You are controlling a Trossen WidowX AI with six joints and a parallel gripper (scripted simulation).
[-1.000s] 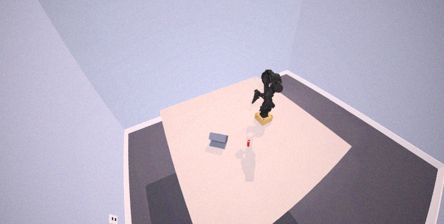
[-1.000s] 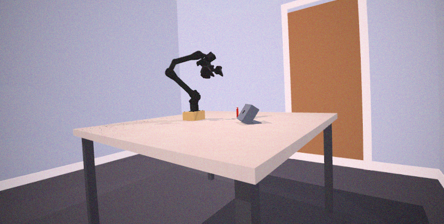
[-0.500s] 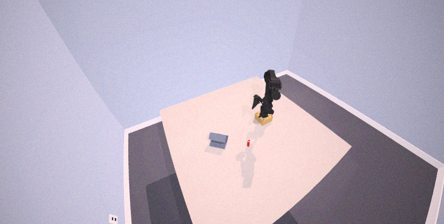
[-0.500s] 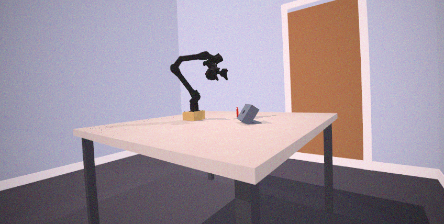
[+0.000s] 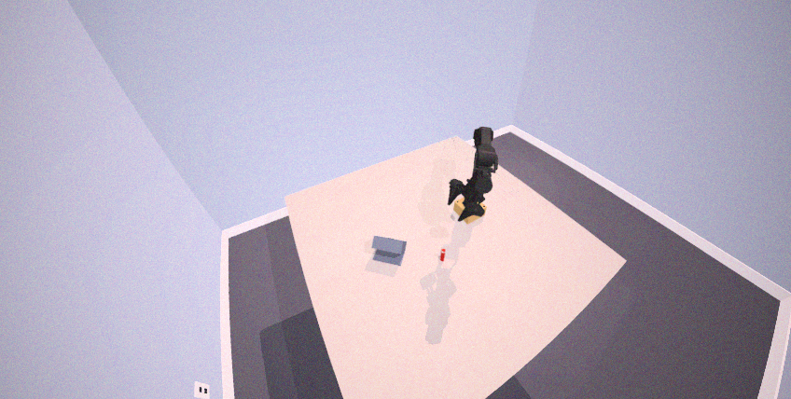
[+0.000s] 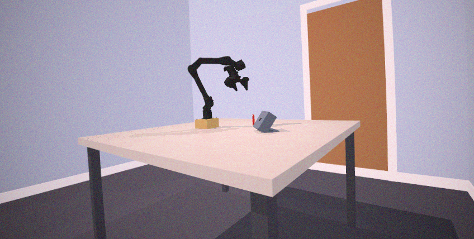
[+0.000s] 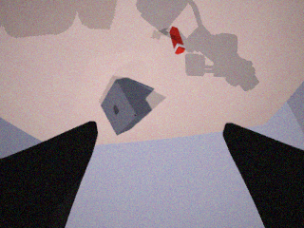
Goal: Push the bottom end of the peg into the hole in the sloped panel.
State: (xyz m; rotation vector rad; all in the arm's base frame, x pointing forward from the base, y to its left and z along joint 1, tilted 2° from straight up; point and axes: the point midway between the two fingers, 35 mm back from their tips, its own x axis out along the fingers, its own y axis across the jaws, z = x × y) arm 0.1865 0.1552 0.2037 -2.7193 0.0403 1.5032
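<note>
My gripper tip is now 19 cm above the red square peg, 5 cm to the right of it and 5 cm short of it. Also, from my gripper tip: grey sloped panel: 25 cm ahead, 19 cm below, 8 cm to the right.
</note>
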